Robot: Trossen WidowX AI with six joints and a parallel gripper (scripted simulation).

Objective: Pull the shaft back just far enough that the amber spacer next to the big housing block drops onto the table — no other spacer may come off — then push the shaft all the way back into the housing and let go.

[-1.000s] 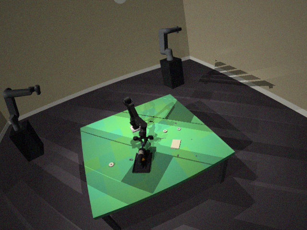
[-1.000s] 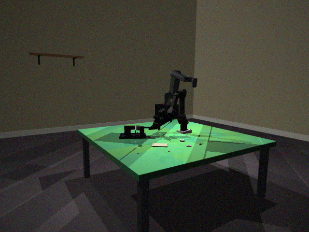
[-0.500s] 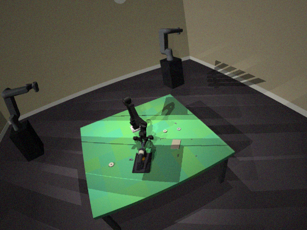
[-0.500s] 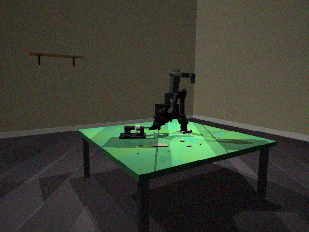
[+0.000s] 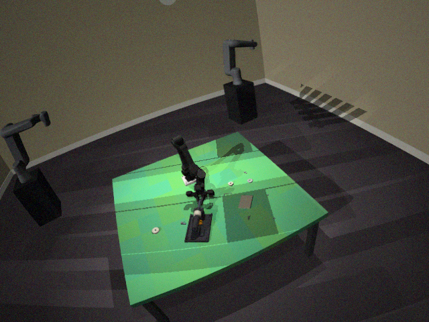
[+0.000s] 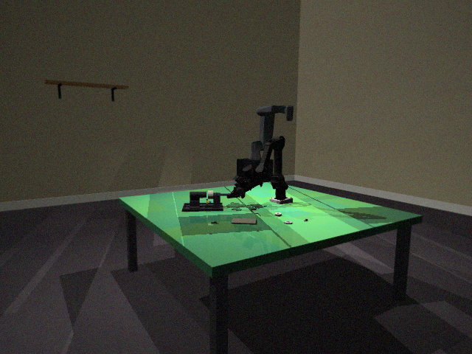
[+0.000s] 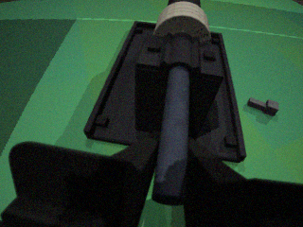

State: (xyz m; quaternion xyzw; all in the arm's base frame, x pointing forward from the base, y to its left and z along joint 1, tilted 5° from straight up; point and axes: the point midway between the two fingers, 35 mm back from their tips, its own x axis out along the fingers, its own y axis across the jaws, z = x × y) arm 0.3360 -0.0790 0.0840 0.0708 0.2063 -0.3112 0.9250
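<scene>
My gripper tip is now 7 cm short of the white spacer, 5 cm to the left of it and 2 cm below it. The rest, counted from my gripper tip: shaft (3 cm ahead, 2 cm to the right, 2 cm above); then amber spacer (9 cm ahead, 7 cm to the right, 3 cm below); then dark two-part piece (15 cm to the right, 6 cm below, 1 cm ahead).
</scene>
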